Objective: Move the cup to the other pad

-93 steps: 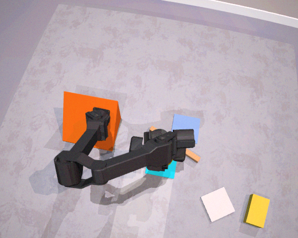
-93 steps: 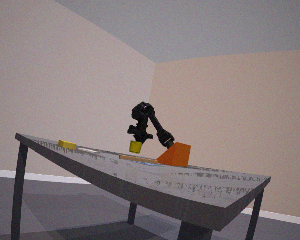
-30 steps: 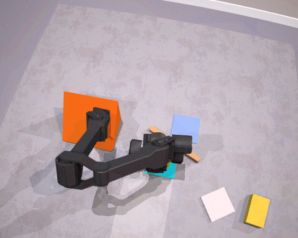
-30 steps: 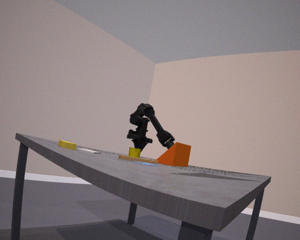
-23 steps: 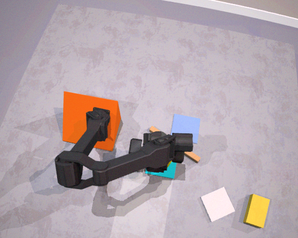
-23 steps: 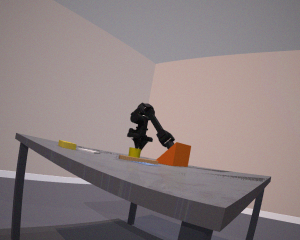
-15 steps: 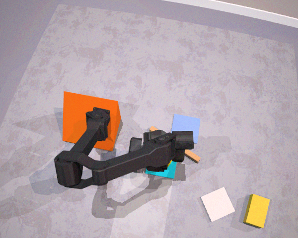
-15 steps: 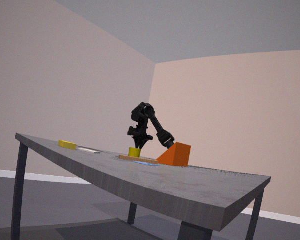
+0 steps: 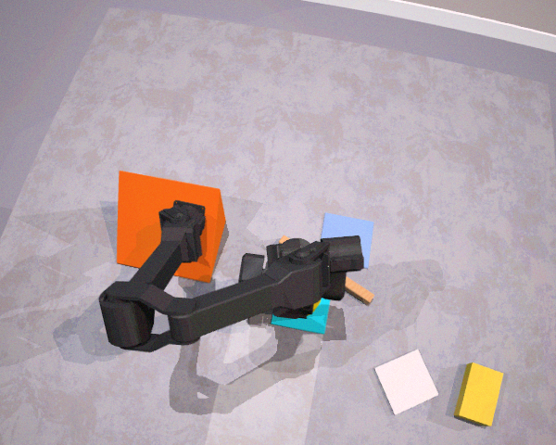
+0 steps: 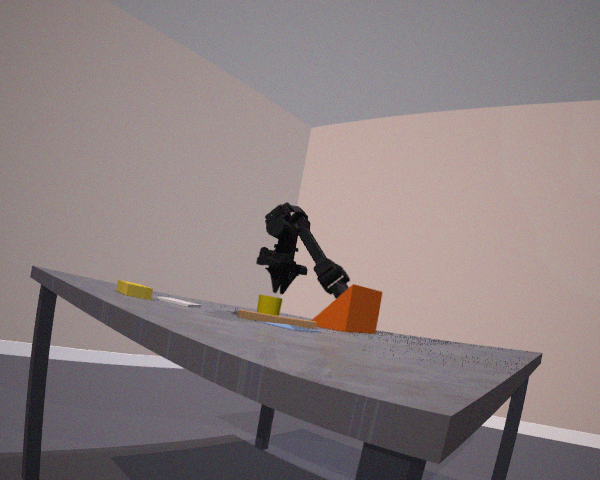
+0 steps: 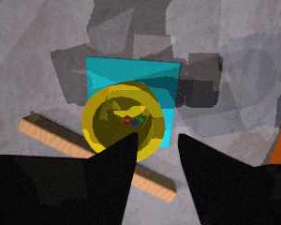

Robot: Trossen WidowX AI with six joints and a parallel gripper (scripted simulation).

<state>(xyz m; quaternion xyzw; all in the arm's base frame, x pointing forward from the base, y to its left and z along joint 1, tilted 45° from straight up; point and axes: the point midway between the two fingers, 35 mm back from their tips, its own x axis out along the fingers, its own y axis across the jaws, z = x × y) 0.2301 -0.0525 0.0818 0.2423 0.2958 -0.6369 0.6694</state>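
My gripper tip is 20 mm short of the yellow cup and 50 mm above it. Also, from my gripper tip: red marble (30 mm ahead, 20 mm to the left, 70 mm below); cyan pad (30 mm ahead, 90 mm below); wooden bar (60 mm ahead, 80 mm to the left, 80 mm below).
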